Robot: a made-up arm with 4 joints.
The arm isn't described. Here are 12 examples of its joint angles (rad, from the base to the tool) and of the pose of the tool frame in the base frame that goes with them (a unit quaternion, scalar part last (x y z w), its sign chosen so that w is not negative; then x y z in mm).
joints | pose
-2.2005 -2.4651 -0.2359 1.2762 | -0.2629 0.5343 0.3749 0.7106 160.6 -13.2 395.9
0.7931 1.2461 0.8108 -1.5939 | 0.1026 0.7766 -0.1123 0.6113 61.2 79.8 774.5
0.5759 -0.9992 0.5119 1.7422 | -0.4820 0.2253 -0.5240 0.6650 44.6 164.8 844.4
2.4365 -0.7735 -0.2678 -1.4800 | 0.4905 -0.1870 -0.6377 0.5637 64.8 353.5 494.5
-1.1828 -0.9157 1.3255 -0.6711 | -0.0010 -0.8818 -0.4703 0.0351 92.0 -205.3 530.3
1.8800 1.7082 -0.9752 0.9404 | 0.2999 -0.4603 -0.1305 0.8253 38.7 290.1 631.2
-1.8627 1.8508 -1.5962 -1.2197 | -0.4206 0.4857 -0.4092 0.6479 119.0 10.3 383.2
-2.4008 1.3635 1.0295 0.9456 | 0.9500 0.0195 -0.2846 0.1272 32.0 87.4 397.4
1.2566 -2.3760 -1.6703 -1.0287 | 0.0571 -0.6111 -0.7886 0.0363 139.3 247.8 793.5
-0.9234 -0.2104 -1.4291 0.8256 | -0.2682 -0.4672 0.8423 0.0155 89.0 -210.0 594.8
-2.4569 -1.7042 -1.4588 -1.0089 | -0.1209 -0.9049 0.2569 0.3170 154.7 37.2 268.6
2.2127 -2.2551 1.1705 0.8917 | 0.0640 -0.3264 0.9372 0.1050 206.4 332.2 538.0
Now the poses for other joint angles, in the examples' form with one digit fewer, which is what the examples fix.
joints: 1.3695 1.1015 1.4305 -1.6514
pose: -0.204 0.699 -0.550 0.409 60 192 732
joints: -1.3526 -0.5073 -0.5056 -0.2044
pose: -0.505 -0.824 0.236 0.103 83 -207 474
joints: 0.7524 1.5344 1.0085 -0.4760
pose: -0.078 0.243 -0.070 0.964 28 77 770
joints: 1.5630 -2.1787 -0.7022 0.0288
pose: 0.096 0.297 0.882 0.352 147 272 722
